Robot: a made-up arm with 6 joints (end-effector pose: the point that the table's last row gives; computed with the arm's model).
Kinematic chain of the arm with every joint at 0, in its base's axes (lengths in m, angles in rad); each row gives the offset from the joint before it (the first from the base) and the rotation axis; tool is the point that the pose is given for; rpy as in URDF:
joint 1: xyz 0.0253 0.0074 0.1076 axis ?
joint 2: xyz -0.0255 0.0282 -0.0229 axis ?
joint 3: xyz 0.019 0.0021 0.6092 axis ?
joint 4: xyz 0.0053 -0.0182 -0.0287 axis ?
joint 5: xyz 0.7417 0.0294 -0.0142 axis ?
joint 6: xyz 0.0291 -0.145 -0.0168 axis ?
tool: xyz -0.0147 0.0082 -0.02 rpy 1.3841 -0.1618 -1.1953
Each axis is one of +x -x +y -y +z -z.
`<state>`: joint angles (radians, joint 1 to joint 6).
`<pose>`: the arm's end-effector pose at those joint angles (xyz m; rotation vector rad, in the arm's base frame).
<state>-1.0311 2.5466 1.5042 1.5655 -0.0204 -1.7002</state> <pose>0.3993 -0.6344 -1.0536 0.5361 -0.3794 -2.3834</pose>
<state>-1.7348 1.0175 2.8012 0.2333 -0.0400 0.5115</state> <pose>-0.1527 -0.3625 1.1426 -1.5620 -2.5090 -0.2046</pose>
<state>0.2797 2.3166 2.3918 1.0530 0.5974 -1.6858</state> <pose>1.1583 0.2854 -0.2358 1.9043 -0.1452 -0.3484</pose>
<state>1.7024 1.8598 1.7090 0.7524 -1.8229 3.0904</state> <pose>-0.0469 1.3051 -0.1841 1.4825 -0.3208 -2.3737</pose>
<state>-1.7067 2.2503 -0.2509 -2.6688 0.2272 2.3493</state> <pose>0.1953 0.2053 -0.7101 -0.3322 -1.5756 2.2520</pose>
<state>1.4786 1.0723 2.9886 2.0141 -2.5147 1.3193</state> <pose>-0.0273 0.2032 1.0040 0.1903 -0.1455 -0.6487</pose>
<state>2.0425 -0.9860 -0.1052 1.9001 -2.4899 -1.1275</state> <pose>0.0449 -0.1065 1.0359 1.0281 -0.6382 -1.6966</pose>
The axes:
joint 1: +z
joint 2: +y
joint 3: -y
joint 4: -x
joint 5: -y
joint 6: -x

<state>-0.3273 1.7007 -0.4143 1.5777 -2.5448 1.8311</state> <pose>0.3059 -0.0805 -0.6887 0.9797 -2.3644 -1.0584</pose>
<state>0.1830 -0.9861 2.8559 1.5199 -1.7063 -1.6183</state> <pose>-0.9980 -0.2025 -0.0888 -1.5845 -0.3617 -0.5392</pose>
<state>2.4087 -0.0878 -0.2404 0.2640 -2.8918 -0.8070</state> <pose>-0.4119 0.5065 0.5849 -0.9956 -0.8126 -0.2109</pose>
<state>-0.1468 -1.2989 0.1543 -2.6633 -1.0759 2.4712</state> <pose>-0.4043 0.2177 1.0023 1.4905 -2.0800 1.5634</pose>
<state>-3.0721 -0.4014 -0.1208 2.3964 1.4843 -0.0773</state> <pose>-0.4624 -0.1147 0.9136 -0.6918 0.0945 -1.3800</pose>
